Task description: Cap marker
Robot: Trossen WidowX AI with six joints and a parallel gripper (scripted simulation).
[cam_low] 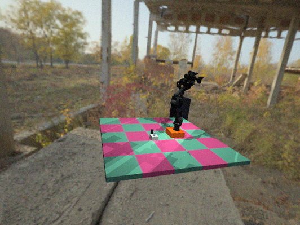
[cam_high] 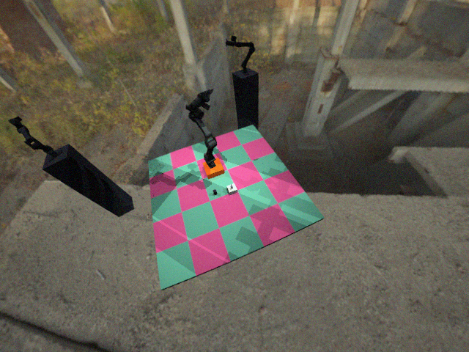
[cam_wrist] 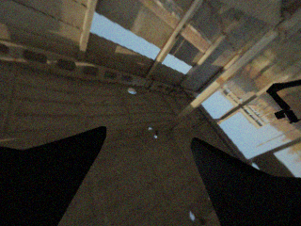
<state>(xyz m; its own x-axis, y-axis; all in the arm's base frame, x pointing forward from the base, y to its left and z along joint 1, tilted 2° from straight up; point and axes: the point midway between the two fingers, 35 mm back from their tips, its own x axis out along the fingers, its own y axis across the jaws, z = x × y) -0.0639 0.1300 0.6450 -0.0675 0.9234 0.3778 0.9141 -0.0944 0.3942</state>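
The black cap is 690 mm below my gripper tip, 330 mm ahead of it and 290 mm to the right of it.
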